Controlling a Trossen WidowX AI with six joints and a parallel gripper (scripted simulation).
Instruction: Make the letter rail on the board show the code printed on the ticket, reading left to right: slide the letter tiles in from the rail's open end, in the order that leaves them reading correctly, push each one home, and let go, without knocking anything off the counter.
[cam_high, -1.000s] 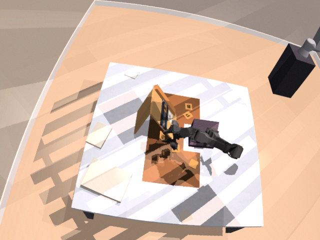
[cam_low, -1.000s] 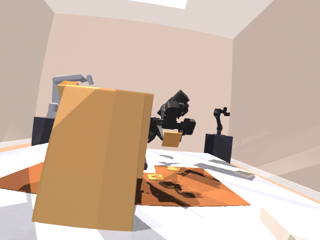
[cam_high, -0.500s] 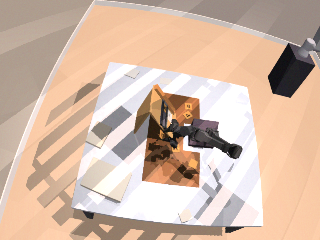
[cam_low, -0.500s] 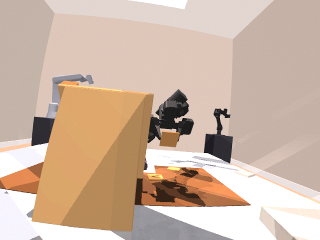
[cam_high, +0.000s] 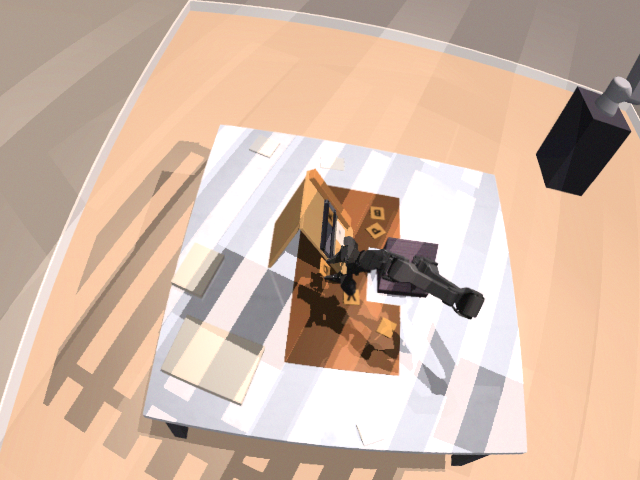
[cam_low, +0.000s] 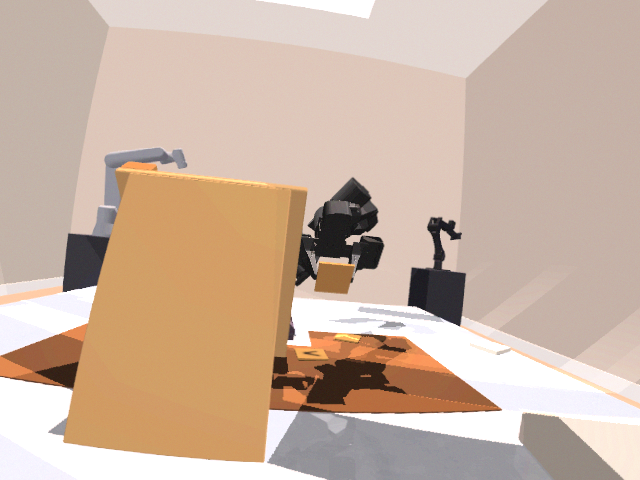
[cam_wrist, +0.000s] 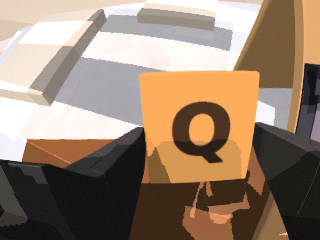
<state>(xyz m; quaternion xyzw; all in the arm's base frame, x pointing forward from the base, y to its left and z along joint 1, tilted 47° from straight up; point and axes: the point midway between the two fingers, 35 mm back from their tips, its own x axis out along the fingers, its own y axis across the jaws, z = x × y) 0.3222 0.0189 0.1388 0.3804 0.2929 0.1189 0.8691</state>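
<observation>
Now: gripper tip 22 cm to the left of the k tile. The rest, counted from my gripper tip: v tile: 17 cm below, 12 cm behind, 1 cm to the right; q tile: right at my gripper tip; white ticket: 21 cm to the right, 8 cm below, 5 cm behind.
</observation>
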